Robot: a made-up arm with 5 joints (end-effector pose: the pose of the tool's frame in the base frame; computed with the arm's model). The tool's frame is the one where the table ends. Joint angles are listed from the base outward.
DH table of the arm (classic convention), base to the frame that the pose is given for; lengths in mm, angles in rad. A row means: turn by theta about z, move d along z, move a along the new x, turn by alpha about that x. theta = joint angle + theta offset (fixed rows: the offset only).
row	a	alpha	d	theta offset
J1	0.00	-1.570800	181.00	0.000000
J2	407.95	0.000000	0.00	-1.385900
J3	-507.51	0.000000	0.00	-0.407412
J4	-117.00	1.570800	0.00	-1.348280
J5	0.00	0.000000	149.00	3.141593
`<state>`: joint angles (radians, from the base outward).
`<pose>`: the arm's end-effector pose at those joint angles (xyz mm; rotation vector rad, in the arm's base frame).
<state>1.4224 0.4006 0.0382 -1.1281 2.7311</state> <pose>44.6 298.3 -15.3 -1.9867 1.5240 0.4356</pose>
Working (the frame after each row of the table, in the pose's form):
after J1: 0.0 0.0 181.0 -1.2757 -1.0992 1.0992
after J2: 33.3 223.0 521.0 -0.5672 -1.4758 0.3428
after J3: 17.2 115.2 25.3 -0.2849 -1.5450 0.0533
after J4: 30.6 204.5 99.7 -1.6676 1.9354 0.5986

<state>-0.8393 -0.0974 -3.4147 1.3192 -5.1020</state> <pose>-130.3 145.2 1190.2 -0.6971 1.1106 -2.5166</pose>
Working (the frame after each row of the table, in the pose's form):
after J1: 0.0 0.0 181.0 -1.4695 0.6556 -0.6556
after J2: 23.8 -26.5 587.4 -1.7971 -0.5995 -1.7378
after J3: -165.6 184.5 1008.2 -0.9665 1.2396 0.1087
after J4: -211.2 235.3 1103.3 0.3974 0.8907 -0.7739

